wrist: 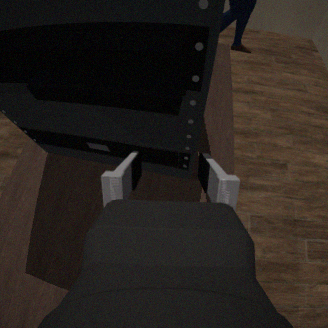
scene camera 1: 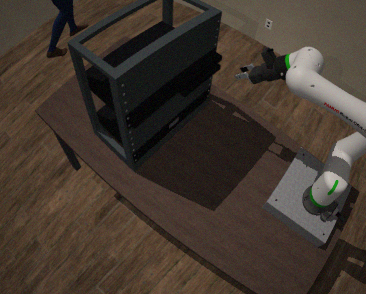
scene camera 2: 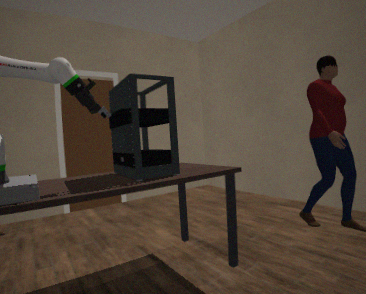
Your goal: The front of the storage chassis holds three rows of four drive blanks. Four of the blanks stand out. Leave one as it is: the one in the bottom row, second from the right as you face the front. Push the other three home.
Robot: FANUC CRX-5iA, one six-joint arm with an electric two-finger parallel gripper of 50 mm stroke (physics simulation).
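Pixels of known places: gripper, between the fingertips: (wrist: 169, 163) (scene camera 1: 238, 73) (scene camera 2: 107, 116); arm's base, origin of its link: (scene camera 1: 315, 200).
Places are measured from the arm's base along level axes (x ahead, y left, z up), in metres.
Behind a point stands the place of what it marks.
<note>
The storage chassis (scene camera 1: 162, 99) @[x 0.688, y 0.306, z 0.304 m] (scene camera 2: 120, 118) @[x 0.703, y 0.162, z 0.311 m] (wrist: 110, 57) @[x 0.672, y 0.071, z 0.342 m] is a black unit across the middle of a dark grey rack (scene camera 1: 122, 117) @[x 0.694, y 0.476, z 0.352 m] (scene camera 2: 173, 125) @[x 0.999, y -0.004, z 0.241 m] (wrist: 205, 65) @[x 0.731, y -0.017, z 0.306 m]. Its front is too dark to tell single drive blanks or rows apart. In the wrist view its lower outline steps down over a wide middle stretch, so something juts out there; which blanks these are cannot be told. My gripper (scene camera 1: 243, 72) @[x 0.593, y -0.011, z 0.303 m] (scene camera 2: 105, 114) @[x 0.593, y -0.011, z 0.303 m] (wrist: 169, 163) @[x 0.593, y -0.011, z 0.303 m] is open and empty. It is in front of the rack, apart from it in scene camera 1, and near the right end of the front in the wrist view.
A lower black unit (scene camera 1: 190, 111) @[x 0.718, y 0.116, z 0.018 m] (scene camera 2: 155, 158) @[x 0.873, y 0.021, z 0.043 m] (wrist: 60, 140) @[x 0.701, y 0.344, z 0.041 m] with a pale label sits in the rack's bottom. The rack stands on a brown table (scene camera 1: 210, 240) @[x 0.239, y 0.450, z -0.076 m] (scene camera 2: 205, 170) @[x 1.236, y 0.029, z -0.076 m]. The arm's grey base plate (scene camera 1: 290, 195) @[x 0.116, y 0.075, z 0.001 m] (scene camera 2: 20, 192) @[x 0.156, y -0.189, z -0.033 m] is opposite. A person (scene camera 2: 327, 112) is beyond the table.
</note>
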